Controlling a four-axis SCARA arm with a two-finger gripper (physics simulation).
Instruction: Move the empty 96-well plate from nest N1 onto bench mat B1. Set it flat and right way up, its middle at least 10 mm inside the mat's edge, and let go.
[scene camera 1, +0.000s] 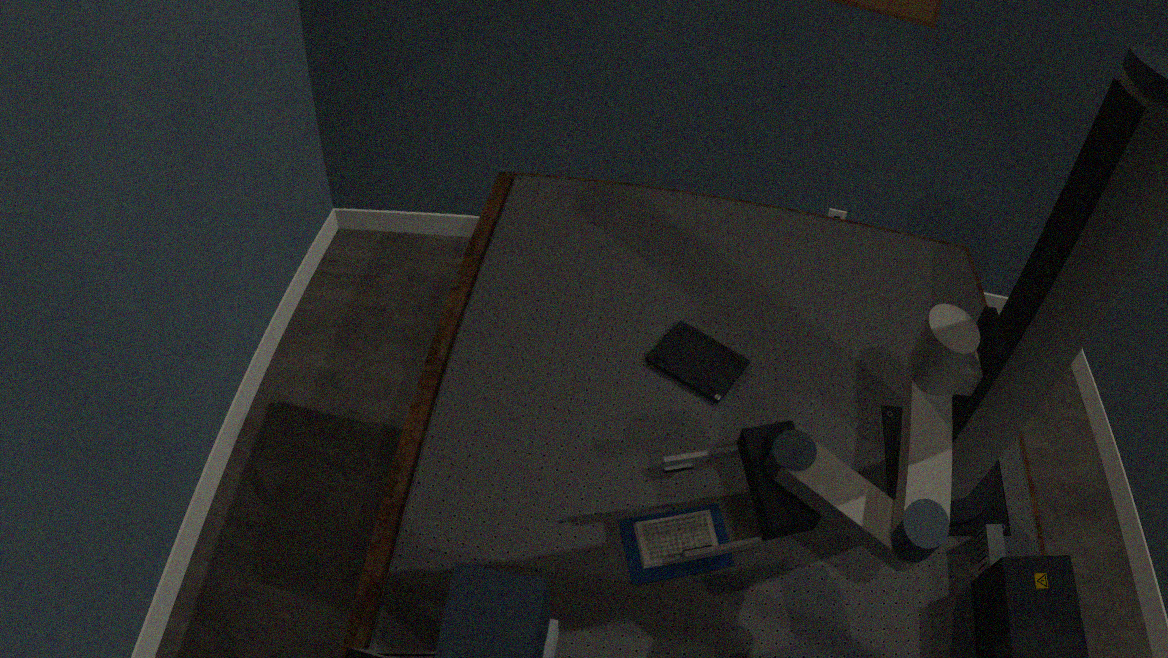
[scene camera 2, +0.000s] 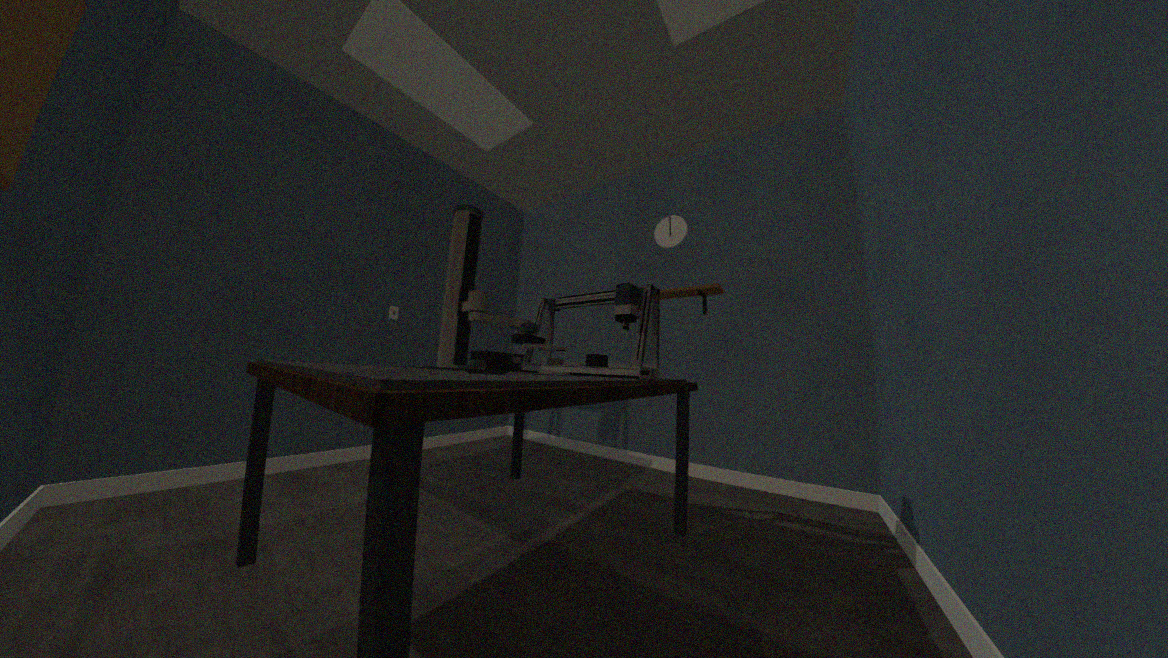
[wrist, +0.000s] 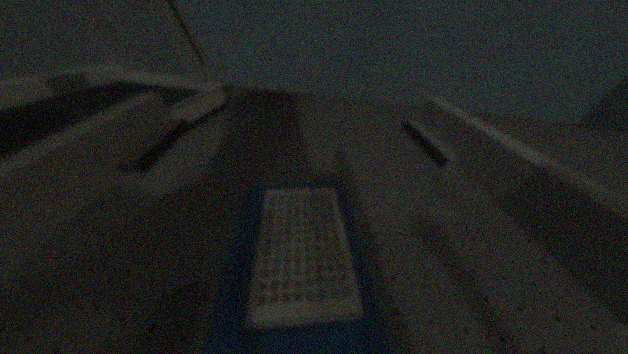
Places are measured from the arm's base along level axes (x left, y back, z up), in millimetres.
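Pixels of known places: gripper, fingertip midpoint: (scene camera 1: 673, 509) (scene camera 2: 560, 347) (wrist: 300, 111).
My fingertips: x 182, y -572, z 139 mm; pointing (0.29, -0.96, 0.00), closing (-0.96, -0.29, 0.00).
Note:
Ahead of a thing's pixels: the offset from my fingertips to its top centre. "pt": to the spot under its first point. Level surfaces: height alone.
The white 96-well plate @(dy +23, dx -7, dz -109 mm) (scene camera 1: 675, 536) (wrist: 304, 250) lies flat, wells up, on the blue bench mat @(dz -124 mm) (scene camera 1: 627, 539) (wrist: 300, 341). Blue shows around the plate, and its middle is well inside the mat's edge. My gripper (scene camera 1: 680, 508) (wrist: 300, 111) is open and empty, raised above the plate, with its fingers wide apart. In the wrist view the plate stands well below and between the fingers, touching neither. In scene camera 2 the plate is too small and dark to make out. I cannot tell for certain which dark fixture is nest N1.
A flat black block (scene camera 1: 696, 361) (scene camera 2: 492, 362) with a small pale label lies farther back on the table. A blue-grey box @(pt dy -165, dx +322, dz +362 mm) (scene camera 1: 494, 608) stands at the near left. A dark box with a yellow warning label @(pt dy +690, dx +118, dz -10 mm) (scene camera 1: 1040, 580) stands at the right. A gantry frame (scene camera 2: 652, 331) stands beyond the arm.

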